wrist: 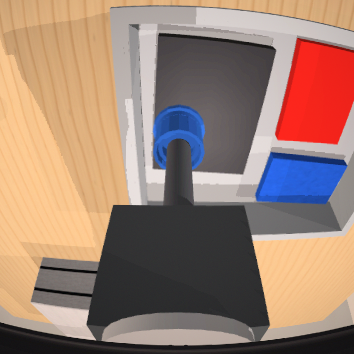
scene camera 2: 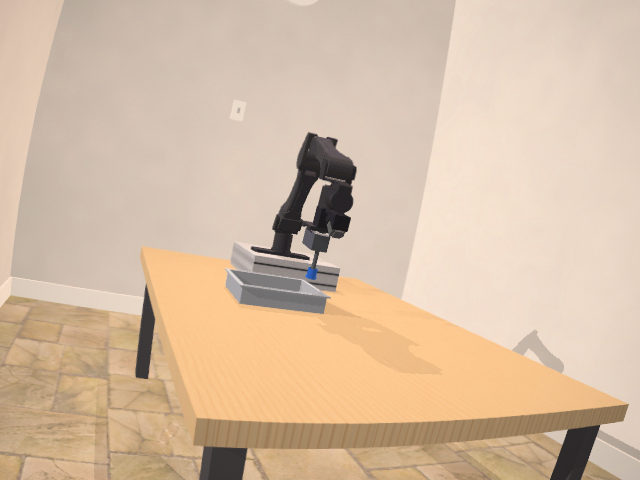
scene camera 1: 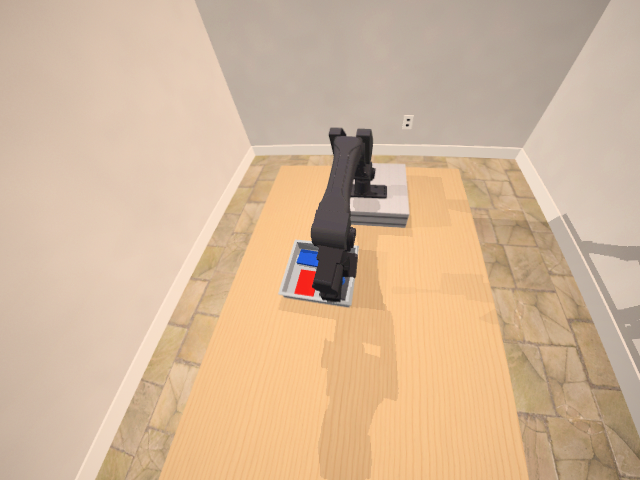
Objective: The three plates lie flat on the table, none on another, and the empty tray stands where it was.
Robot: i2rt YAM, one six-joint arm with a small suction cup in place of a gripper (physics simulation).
A grey tray shows in the wrist view (134, 38), in scene camera 2 and in scene camera 1. The same spot on the grey tray: (scene camera 1: 289, 282) is (scene camera 2: 235, 297).
